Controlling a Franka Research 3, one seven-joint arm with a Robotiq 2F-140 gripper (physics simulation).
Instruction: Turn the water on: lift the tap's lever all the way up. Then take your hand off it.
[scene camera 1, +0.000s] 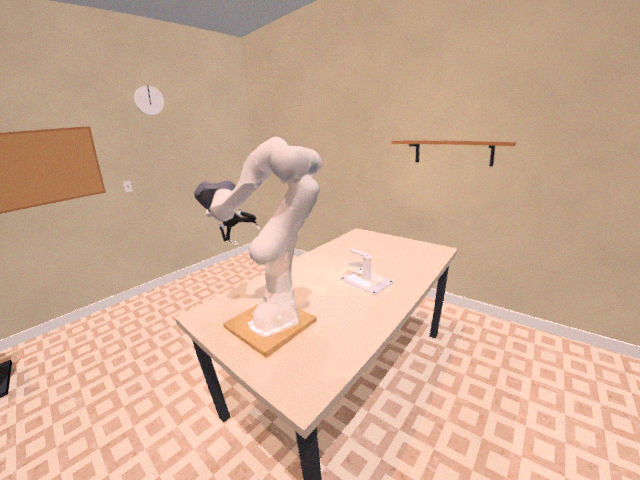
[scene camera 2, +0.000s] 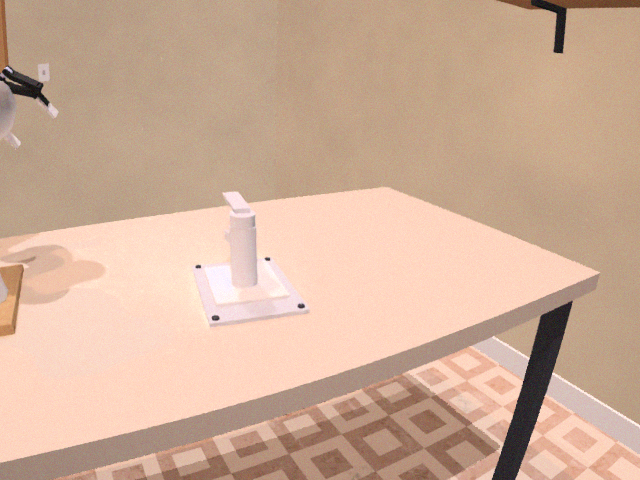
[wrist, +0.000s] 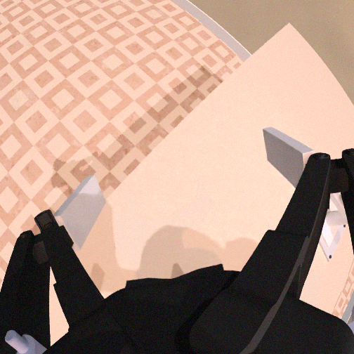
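Note:
Flat lever (scene camera 2: 242, 217) in sight. Base plate (scene camera 2: 244, 313), likewise. My gripper (wrist: 179, 166), visible.

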